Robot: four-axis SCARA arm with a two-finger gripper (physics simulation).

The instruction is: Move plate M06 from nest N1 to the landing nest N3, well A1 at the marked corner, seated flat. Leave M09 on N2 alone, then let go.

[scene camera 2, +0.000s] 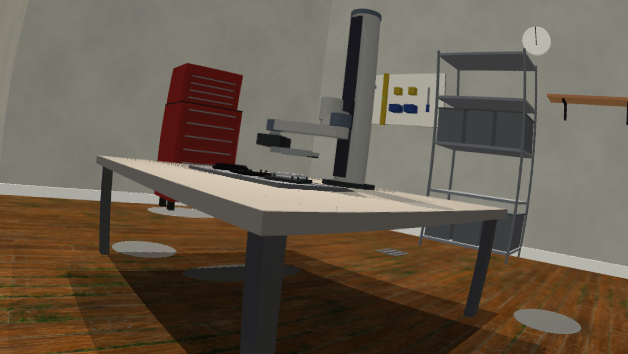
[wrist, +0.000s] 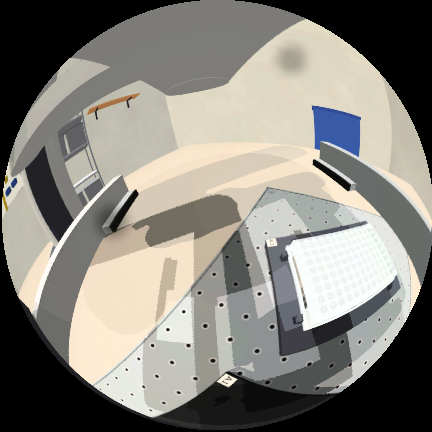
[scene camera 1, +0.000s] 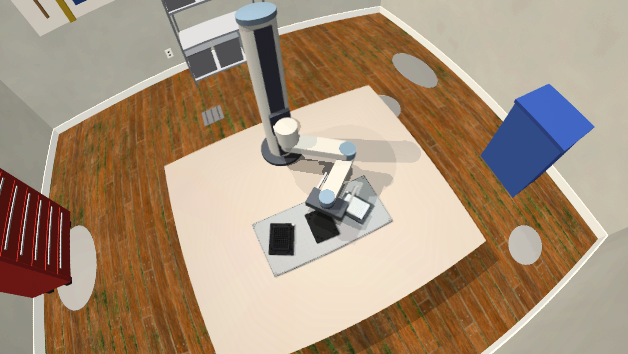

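Note:
A white well plate (scene camera 1: 358, 207) (wrist: 345, 275) sits on a dark nest (wrist: 290, 337) at the right end of the perforated board. A black well plate (scene camera 1: 282, 238) sits on the nest at the left end. The middle nest (scene camera 1: 325, 230) (wrist: 215, 405) is dark and shows no plate; its near part is hidden by the gripper body in scene camera 1. A1 labels mark a corner of the middle and right nests in the wrist view. The plate names cannot be read. My gripper (scene camera 1: 340, 184) (wrist: 224, 159) is open and empty, raised above the board, its fingers behind and left of the white plate.
The grey perforated board (scene camera 1: 305, 257) (wrist: 175, 345) lies on the pale table (scene camera 1: 225, 300) (scene camera 2: 380, 220). The arm's column (scene camera 1: 251, 75) (scene camera 2: 367, 100) stands behind the board. A blue box (scene camera 1: 520, 145) (wrist: 336, 130), a red cabinet (scene camera 2: 202, 120) and a shelf rack (scene camera 2: 482, 60) stand beyond the table.

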